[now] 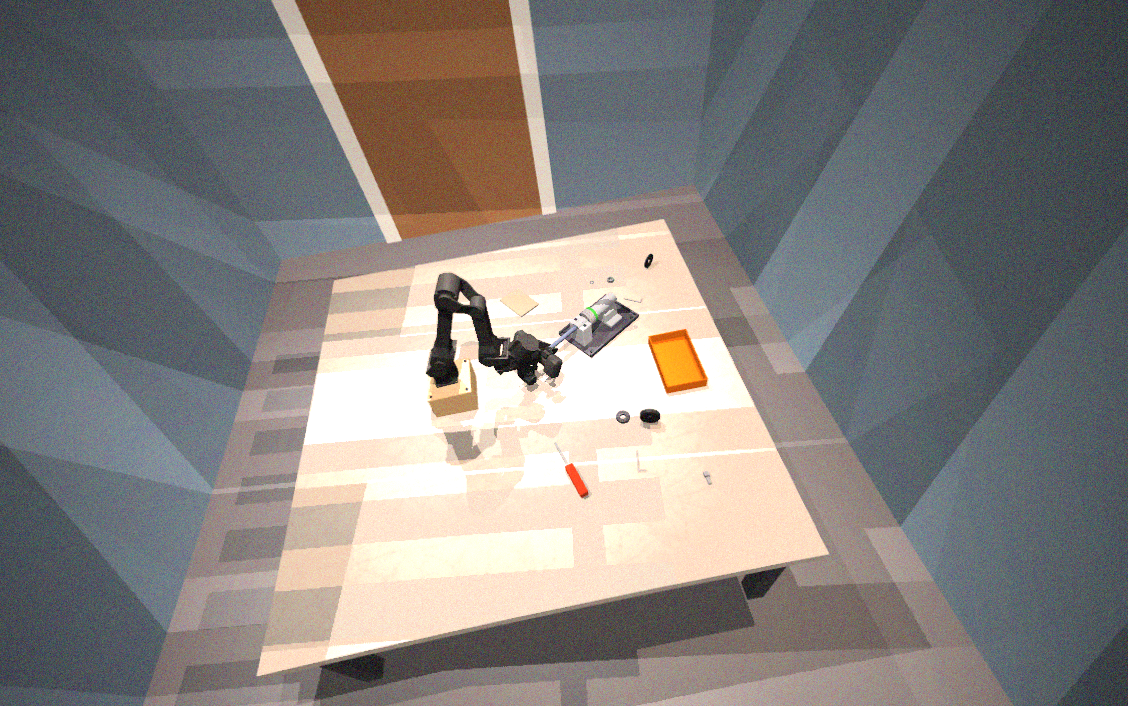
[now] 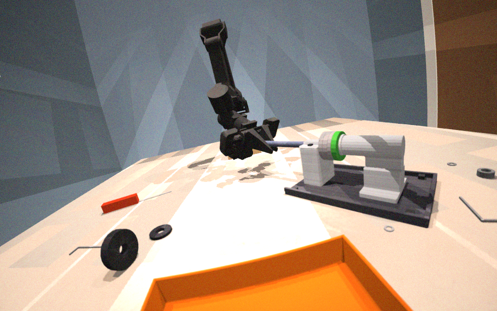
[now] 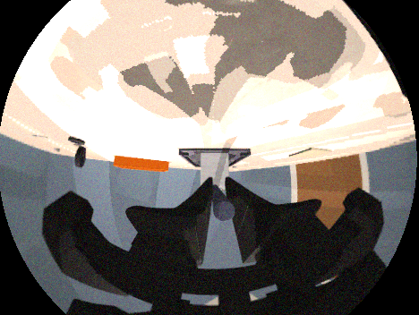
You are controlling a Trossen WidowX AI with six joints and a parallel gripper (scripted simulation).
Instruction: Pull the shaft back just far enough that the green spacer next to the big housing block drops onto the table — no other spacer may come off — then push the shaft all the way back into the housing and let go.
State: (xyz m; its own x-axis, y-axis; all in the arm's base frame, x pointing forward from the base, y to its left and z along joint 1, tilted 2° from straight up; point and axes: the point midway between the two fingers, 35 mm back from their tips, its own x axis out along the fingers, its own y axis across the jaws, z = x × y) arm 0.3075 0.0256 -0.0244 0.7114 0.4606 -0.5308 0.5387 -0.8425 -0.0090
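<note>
Right now my gripper tip is 50 mm short of the shaft, 30 mm to the right of it and 20 mm below it. Round my gripper tip: grey spacer (120 mm ahead, 80 mm to the left, 20 mm above); green spacer (140 mm ahead, 90 mm to the left, 20 mm above); black wheel (290 mm to the right, 210 mm ahead, 30 mm below).
</note>
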